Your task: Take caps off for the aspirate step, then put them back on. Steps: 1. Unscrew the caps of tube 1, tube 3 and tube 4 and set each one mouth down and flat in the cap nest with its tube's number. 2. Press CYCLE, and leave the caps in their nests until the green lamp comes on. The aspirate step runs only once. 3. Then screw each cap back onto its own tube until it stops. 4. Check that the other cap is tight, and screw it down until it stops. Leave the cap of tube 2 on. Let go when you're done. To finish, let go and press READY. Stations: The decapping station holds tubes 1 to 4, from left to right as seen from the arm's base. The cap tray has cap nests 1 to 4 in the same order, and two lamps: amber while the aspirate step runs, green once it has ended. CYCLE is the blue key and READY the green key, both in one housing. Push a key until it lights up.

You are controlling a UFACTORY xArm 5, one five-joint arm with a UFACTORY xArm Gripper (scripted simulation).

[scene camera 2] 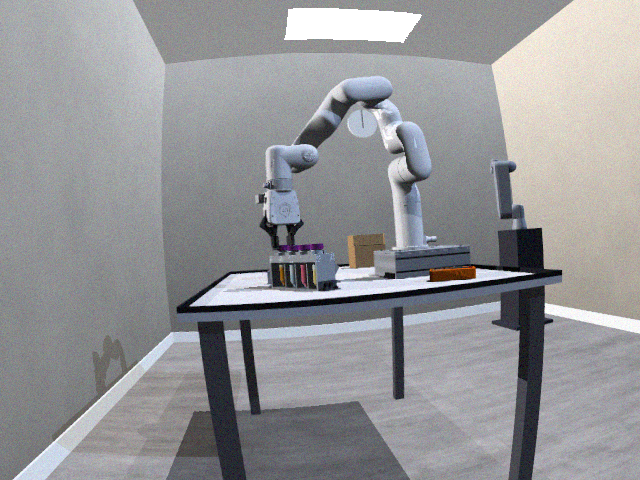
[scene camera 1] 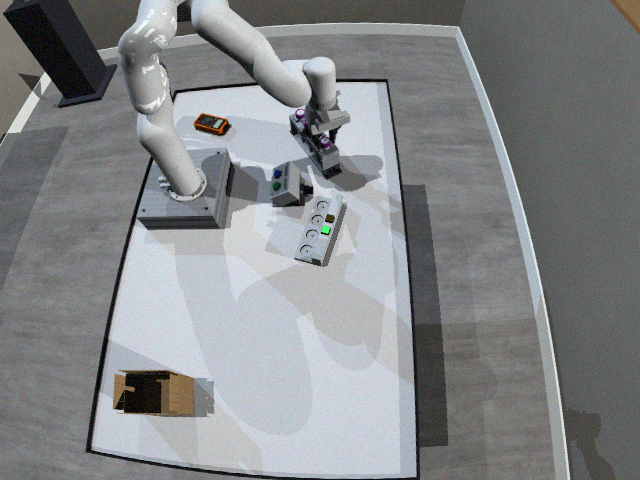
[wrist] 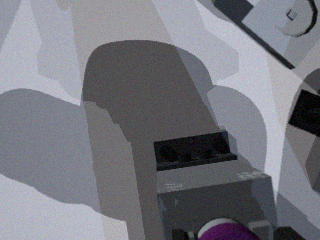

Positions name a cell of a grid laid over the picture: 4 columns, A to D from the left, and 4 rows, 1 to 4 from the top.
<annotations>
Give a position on a cardboard box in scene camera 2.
C3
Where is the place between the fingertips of my gripper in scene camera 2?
B3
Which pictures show the cardboard box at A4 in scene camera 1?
Scene camera 2 and scene camera 1 only.
</annotations>
